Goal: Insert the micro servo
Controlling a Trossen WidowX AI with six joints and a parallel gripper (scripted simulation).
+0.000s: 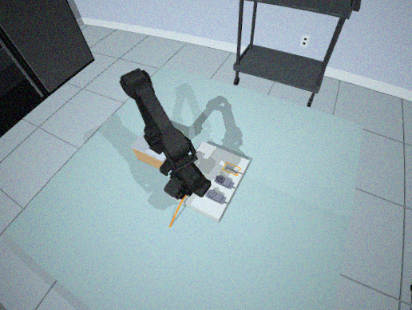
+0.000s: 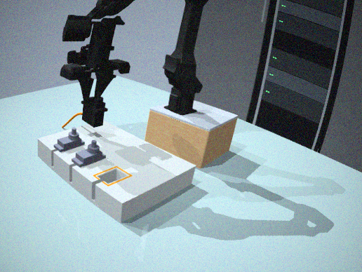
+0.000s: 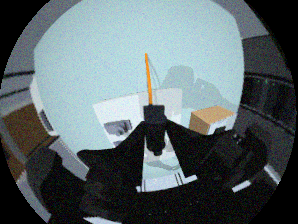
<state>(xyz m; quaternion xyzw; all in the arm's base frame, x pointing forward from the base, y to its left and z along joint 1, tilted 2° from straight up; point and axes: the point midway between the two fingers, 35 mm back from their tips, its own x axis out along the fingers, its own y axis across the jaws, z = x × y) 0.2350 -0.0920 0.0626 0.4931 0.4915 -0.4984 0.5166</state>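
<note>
The white deck is 110 mm to the left of my gripper tip, 100 mm below it and 20 mm behind it.
</note>
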